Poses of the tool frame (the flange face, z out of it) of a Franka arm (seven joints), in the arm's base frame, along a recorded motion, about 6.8 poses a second.
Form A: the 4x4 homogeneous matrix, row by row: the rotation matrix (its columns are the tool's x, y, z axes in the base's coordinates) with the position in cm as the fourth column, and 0 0 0 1 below. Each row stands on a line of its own.
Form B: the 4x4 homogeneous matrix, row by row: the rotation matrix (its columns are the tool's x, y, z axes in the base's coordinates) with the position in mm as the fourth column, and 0 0 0 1 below. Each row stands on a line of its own. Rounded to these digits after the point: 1 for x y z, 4 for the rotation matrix.
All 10 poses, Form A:
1:
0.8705 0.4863 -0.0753 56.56
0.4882 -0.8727 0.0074 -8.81
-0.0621 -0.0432 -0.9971 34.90
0 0 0 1
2:
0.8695 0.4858 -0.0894 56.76
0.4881 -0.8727 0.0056 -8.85
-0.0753 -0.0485 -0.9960 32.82
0 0 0 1
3:
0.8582 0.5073 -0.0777 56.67
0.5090 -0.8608 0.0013 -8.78
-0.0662 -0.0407 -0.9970 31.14
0 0 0 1
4:
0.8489 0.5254 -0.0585 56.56
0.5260 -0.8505 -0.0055 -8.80
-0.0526 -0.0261 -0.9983 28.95
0 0 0 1
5:
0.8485 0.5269 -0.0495 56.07
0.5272 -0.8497 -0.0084 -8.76
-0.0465 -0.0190 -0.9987 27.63
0 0 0 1
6:
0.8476 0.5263 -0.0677 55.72
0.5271 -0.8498 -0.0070 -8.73
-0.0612 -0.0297 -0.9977 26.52
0 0 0 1
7:
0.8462 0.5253 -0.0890 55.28
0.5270 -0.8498 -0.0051 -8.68
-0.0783 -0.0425 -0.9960 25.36
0 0 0 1
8:
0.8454 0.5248 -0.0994 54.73
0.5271 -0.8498 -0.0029 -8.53
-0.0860 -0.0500 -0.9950 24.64
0 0 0 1
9:
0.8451 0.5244 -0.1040 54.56
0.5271 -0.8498 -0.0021 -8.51
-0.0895 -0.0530 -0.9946 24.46
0 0 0 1
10:
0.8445 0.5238 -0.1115 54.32
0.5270 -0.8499 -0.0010 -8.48
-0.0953 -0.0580 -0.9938 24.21
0 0 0 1
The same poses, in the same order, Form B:
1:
0.8705 0.4863 -0.0753 565.6
0.4882 -0.8727 0.0074 -88.1
-0.0621 -0.0432 -0.9971 349.0
0 0 0 1

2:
0.8695 0.4858 -0.0894 567.6
0.4881 -0.8727 0.0056 -88.5
-0.0753 -0.0485 -0.9960 328.2
0 0 0 1

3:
0.8582 0.5073 -0.0777 566.7
0.5090 -0.8608 0.0013 -87.8
-0.0662 -0.0407 -0.9970 311.4
0 0 0 1

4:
0.8489 0.5254 -0.0585 565.6
0.5260 -0.8505 -0.0055 -88.0
-0.0526 -0.0261 -0.9983 289.5
0 0 0 1

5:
0.8485 0.5269 -0.0495 560.7
0.5272 -0.8497 -0.0084 -87.6
-0.0465 -0.0190 -0.9987 276.3
0 0 0 1

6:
0.8476 0.5263 -0.0677 557.2
0.5271 -0.8498 -0.0070 -87.3
-0.0612 -0.0297 -0.9977 265.2
0 0 0 1

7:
0.8462 0.5253 -0.0890 552.8
0.5270 -0.8498 -0.0051 -86.8
-0.0783 -0.0425 -0.9960 253.6
0 0 0 1

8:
0.8454 0.5248 -0.0994 547.3
0.5271 -0.8498 -0.0029 -85.3
-0.0860 -0.0500 -0.9950 246.4
0 0 0 1

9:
0.8451 0.5244 -0.1040 545.6
0.5271 -0.8498 -0.0021 -85.1
-0.0895 -0.0530 -0.9946 244.6
0 0 0 1

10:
0.8445 0.5238 -0.1115 543.2
0.5270 -0.8499 -0.0010 -84.8
-0.0953 -0.0580 -0.9938 242.1
0 0 0 1

